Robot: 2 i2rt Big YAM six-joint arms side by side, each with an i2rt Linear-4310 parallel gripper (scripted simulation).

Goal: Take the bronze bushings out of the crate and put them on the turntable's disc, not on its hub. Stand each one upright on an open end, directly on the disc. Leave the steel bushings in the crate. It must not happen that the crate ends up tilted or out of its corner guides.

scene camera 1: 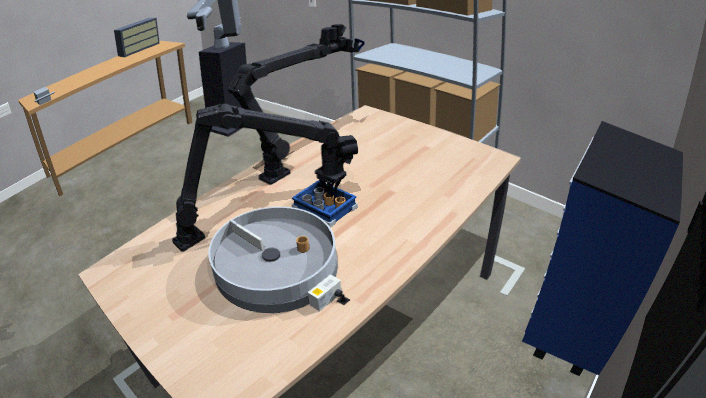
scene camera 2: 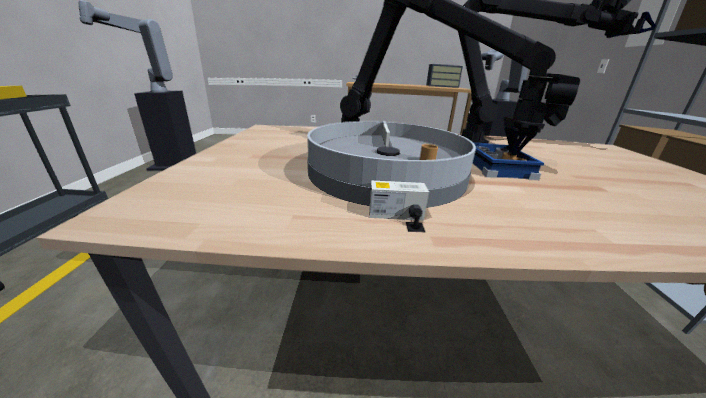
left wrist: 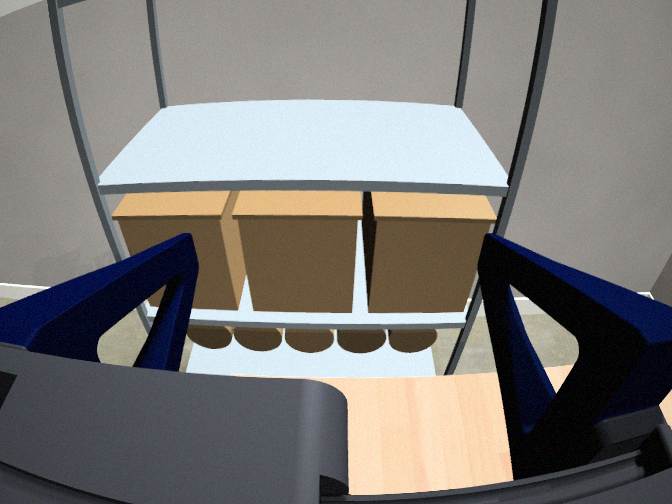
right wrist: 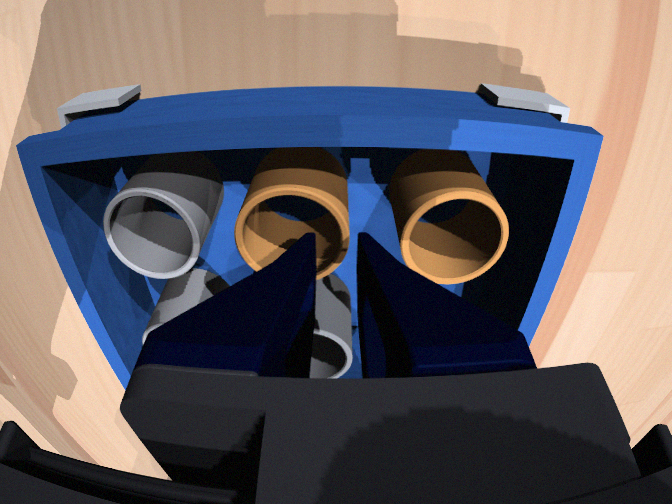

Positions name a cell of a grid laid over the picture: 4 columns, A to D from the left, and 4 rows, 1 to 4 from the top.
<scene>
blue crate: scene camera 1 B3; scene camera 2 C2; right wrist D2; not seen in the left wrist view (out of frame)
</scene>
